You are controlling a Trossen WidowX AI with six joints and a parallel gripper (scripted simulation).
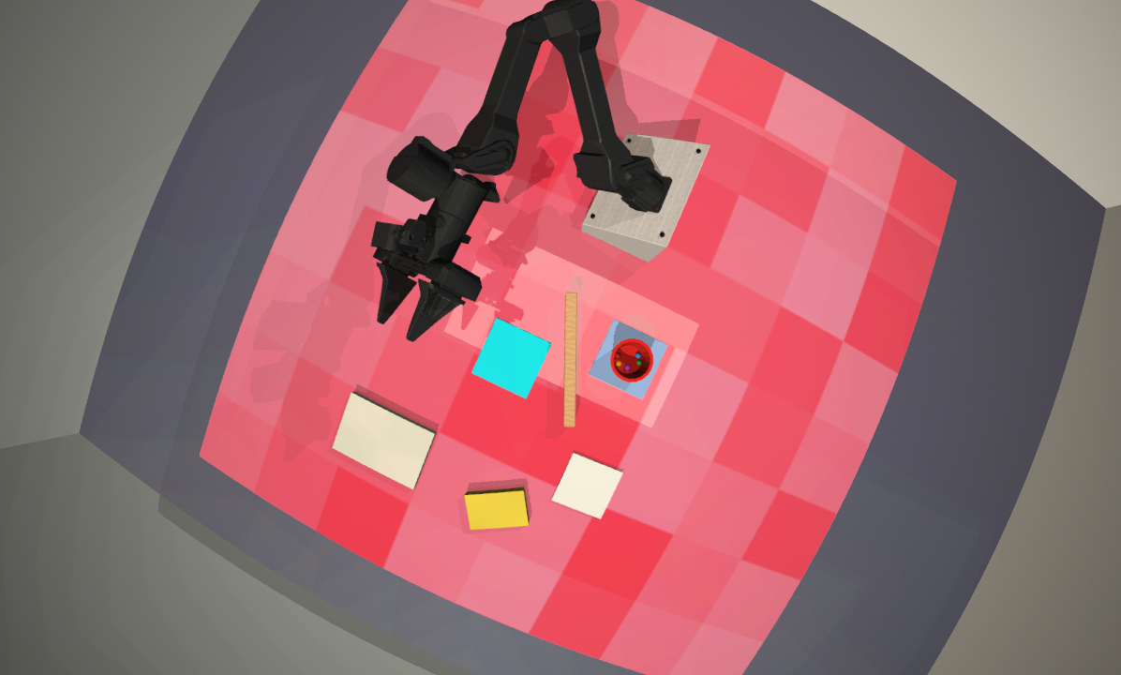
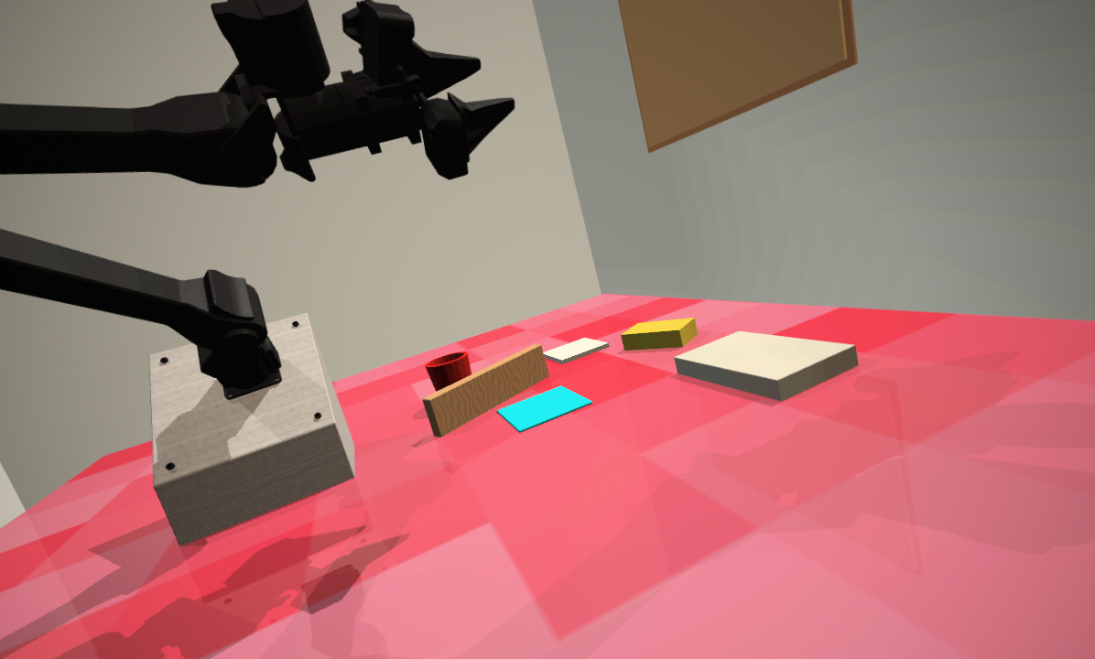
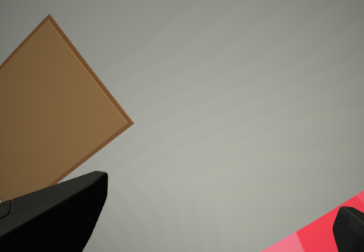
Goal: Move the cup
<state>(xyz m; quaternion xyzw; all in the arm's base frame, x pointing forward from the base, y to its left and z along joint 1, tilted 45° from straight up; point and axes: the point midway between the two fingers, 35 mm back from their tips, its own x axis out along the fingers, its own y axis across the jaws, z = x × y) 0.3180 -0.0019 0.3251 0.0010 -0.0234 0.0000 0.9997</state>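
My gripper tip is 360 mm above the dark red cup, 310 mm to the right of it and 90 mm past it. From my gripper tip the other things lie so: cream block (390 mm below, 240 mm ahead, 40 mm to the right); cyan pad (410 mm below, 130 mm to the left, 10 mm behind); wooden bar (380 mm below, 220 mm to the left, 50 mm behind).
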